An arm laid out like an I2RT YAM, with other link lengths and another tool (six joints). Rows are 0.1 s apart.
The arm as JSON. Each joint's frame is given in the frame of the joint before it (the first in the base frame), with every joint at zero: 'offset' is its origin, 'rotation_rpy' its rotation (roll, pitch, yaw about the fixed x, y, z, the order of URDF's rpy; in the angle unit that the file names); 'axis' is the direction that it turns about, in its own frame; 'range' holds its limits. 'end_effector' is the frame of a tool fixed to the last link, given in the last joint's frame.
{
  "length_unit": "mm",
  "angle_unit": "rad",
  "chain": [
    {
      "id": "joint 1",
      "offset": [
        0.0,
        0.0,
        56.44
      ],
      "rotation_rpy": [
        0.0,
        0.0,
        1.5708
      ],
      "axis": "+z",
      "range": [
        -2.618,
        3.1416
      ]
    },
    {
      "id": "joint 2",
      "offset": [
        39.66,
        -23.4,
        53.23
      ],
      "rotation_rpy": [
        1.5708,
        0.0,
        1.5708
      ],
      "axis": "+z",
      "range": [
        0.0,
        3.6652
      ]
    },
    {
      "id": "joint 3",
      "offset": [
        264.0,
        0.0,
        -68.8
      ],
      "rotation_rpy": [
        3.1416,
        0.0,
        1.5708
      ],
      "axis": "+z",
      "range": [
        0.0,
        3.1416
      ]
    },
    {
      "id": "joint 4",
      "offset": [
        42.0,
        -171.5,
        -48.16
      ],
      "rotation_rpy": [
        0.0,
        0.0,
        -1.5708
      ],
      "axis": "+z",
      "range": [
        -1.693,
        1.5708
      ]
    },
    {
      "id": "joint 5",
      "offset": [
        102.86,
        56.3,
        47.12
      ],
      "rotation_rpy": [
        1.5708,
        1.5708,
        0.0
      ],
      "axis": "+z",
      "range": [
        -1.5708,
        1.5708
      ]
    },
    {
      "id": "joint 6",
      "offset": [
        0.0,
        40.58,
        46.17
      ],
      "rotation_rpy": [
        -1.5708,
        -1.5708,
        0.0
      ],
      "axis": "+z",
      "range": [
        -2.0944,
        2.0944
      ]
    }
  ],
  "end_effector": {
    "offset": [
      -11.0,
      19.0,
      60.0
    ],
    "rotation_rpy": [
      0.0,
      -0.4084,
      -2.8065
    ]
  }
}
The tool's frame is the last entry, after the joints.
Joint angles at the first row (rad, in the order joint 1, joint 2, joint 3, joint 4, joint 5, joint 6):
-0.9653, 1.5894, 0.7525, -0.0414, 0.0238, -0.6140
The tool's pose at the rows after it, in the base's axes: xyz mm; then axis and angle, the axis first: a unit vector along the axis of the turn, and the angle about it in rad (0 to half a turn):
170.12 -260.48 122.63 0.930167 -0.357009 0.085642 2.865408
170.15 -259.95 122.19 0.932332 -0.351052 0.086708 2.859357
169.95 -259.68 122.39 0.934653 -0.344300 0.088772 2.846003
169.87 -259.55 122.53 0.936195 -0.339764 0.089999 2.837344
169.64 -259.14 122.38 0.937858 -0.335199 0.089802 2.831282
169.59 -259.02 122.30 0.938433 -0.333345 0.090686 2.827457
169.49 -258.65 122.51 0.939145 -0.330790 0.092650 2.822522
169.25 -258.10 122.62 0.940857 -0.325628 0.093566 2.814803
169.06 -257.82 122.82 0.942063 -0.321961 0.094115 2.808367
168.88 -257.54 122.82 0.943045 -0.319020 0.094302 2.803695
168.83 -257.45 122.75 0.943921 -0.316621 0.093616 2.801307
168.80 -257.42 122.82 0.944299 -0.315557 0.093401 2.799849
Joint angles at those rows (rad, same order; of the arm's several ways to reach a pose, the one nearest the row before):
-0.9653, 1.5902, 0.7525, -0.0399, 0.0212, -0.6174
-0.9653, 1.5894, 0.7452, -0.0288, 0.0177, -0.6304
-0.9653, 1.5860, 0.7349, -0.0116, 0.0173, -0.6476
-0.9653, 1.5841, 0.7288, -0.0009, 0.0170, -0.6590
-0.9653, 1.5826, 0.7246, 0.0044, 0.0162, -0.6701
-0.9653, 1.5818, 0.7204, 0.0113, 0.0158, -0.6746
-0.9653, 1.5791, 0.7140, 0.0208, 0.0143, -0.6804
-0.9653, 1.5761, 0.7075, 0.0296, 0.0128, -0.6926
-0.9653, 1.5738, 0.7033, 0.0356, 0.0124, -0.7017
-0.9653, 1.5723, 0.6998, 0.0403, 0.0120, -0.7090
-0.9653, 1.5722, 0.6998, 0.0402, 0.0116, -0.7147
-0.9653, 1.5719, 0.6998, 0.0402, 0.0116, -0.7174

